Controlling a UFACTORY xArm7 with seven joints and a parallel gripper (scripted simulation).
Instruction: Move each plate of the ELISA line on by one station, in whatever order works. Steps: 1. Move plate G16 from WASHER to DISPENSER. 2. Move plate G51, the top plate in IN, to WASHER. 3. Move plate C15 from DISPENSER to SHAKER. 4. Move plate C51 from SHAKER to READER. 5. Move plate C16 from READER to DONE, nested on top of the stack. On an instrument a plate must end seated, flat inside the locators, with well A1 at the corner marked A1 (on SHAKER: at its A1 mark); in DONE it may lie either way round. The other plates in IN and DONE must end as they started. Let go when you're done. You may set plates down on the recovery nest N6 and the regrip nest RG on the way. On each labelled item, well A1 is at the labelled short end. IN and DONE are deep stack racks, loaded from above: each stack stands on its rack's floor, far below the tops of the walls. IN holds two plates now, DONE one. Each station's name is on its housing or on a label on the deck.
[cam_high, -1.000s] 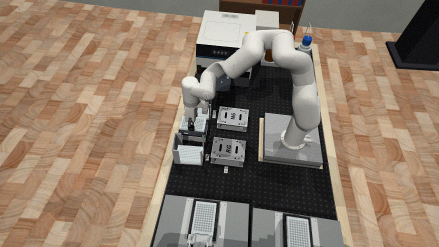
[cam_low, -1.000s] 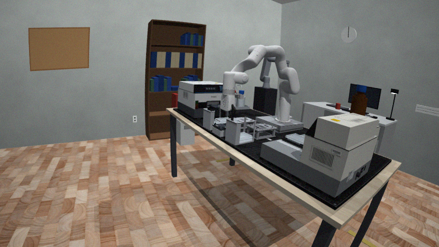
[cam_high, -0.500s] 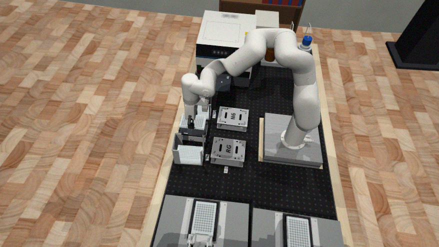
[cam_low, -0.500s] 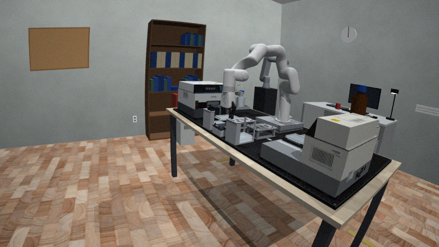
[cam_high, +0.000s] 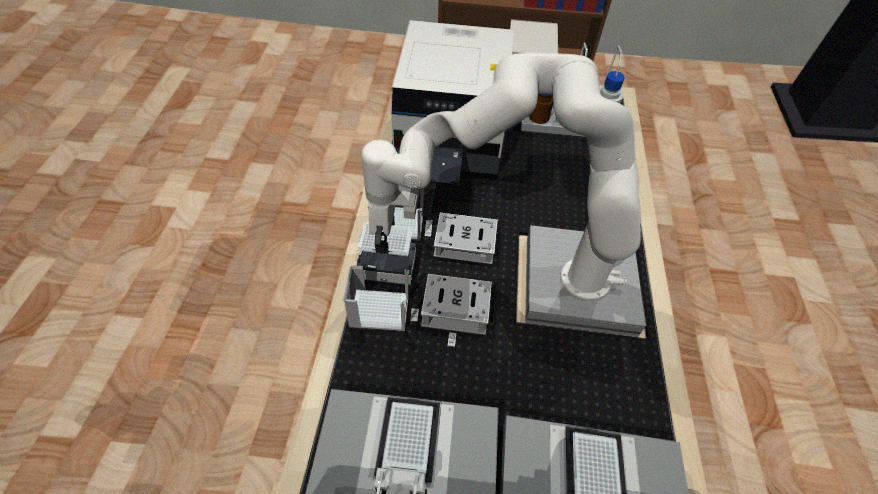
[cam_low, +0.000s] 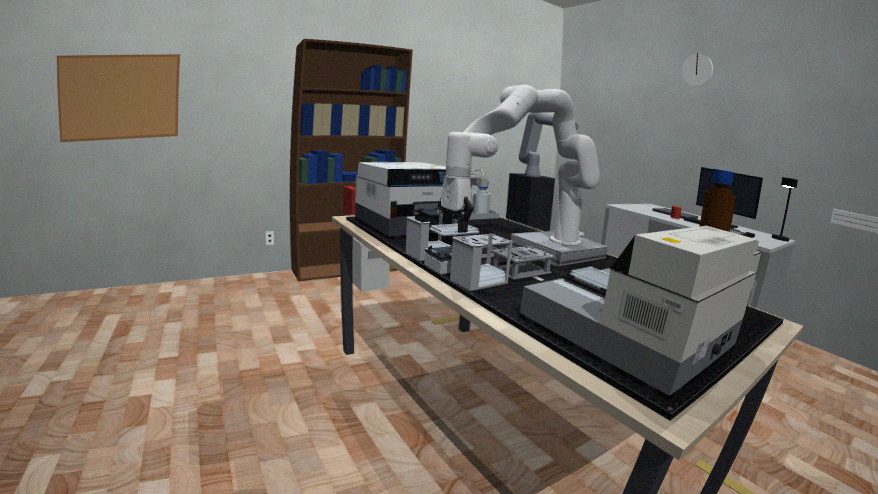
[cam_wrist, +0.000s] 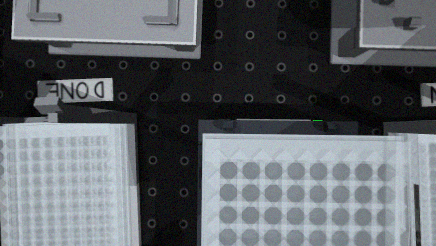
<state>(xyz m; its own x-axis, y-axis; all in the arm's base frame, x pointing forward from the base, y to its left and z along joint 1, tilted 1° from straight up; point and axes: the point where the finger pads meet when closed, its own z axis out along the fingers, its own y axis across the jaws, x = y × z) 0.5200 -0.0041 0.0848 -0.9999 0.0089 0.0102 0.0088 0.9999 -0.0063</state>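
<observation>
Now: the dark pull-out tray 120 mm behind my hand, 300 mm to the right of it and 20 mm below it.
</observation>
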